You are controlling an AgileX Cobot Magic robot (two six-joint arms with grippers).
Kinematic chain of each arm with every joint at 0, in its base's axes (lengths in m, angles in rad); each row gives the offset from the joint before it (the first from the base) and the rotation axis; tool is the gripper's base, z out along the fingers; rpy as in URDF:
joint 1: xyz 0 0 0.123 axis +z
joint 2: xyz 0 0 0 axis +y
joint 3: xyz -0.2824 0 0.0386 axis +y
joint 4: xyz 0.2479 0 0.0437 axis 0.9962 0 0.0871
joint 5: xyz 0 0 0 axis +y
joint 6: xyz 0.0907 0 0.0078 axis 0.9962 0 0.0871
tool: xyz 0 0 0 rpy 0 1.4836 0
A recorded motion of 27 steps. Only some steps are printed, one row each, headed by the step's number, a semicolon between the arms.
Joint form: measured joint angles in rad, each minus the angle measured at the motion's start. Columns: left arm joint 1, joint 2, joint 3, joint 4, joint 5, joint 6; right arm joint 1, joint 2, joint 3, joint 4, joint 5, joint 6.
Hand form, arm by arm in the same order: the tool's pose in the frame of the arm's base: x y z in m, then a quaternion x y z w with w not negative. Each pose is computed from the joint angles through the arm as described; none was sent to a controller.
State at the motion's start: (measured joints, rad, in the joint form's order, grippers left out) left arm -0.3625 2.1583 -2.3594 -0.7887 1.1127 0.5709; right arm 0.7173 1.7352 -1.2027 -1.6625 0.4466 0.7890
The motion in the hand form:
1: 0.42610 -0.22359 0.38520 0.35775 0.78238 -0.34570 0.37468; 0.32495 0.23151 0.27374 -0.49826 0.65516 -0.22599 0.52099
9: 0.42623 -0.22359 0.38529 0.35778 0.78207 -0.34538 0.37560; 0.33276 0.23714 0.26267 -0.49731 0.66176 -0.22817 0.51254
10: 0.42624 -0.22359 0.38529 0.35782 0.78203 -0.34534 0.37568; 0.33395 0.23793 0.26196 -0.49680 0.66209 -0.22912 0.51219
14: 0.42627 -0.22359 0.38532 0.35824 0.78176 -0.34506 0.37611; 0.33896 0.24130 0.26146 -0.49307 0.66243 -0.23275 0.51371
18: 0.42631 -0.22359 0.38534 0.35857 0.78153 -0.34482 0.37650; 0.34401 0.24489 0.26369 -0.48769 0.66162 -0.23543 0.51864
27: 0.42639 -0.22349 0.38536 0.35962 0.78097 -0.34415 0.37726; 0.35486 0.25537 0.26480 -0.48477 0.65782 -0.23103 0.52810
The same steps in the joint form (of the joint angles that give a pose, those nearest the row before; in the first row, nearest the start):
1: 0.0000 0.0000 0.0001 0.0000 -0.0001 0.0002; 0.0000 0.0059 -0.0037 -0.0003 -0.0016 0.0053
9: 0.0000 0.0000 0.0000 0.0000 -0.0018 0.0013; 0.0000 0.0532 -0.0283 -0.0008 0.0094 0.0173
10: 0.0000 0.0000 0.0000 0.0000 -0.0020 0.0015; 0.0000 0.0591 -0.0336 -0.0008 0.0118 0.0175
14: 0.0000 0.0000 0.0000 0.0000 -0.0024 0.0028; 0.0000 0.0805 -0.0598 -0.0008 0.0211 0.0176
18: 0.0000 0.0000 0.0000 0.0000 -0.0028 0.0040; 0.0000 0.0987 -0.0910 -0.0007 0.0287 0.0175
27: 0.0002 0.0000 0.0000 0.0000 -0.0033 0.0072; 0.0000 0.1454 -0.1595 -0.0015 0.0192 0.0176

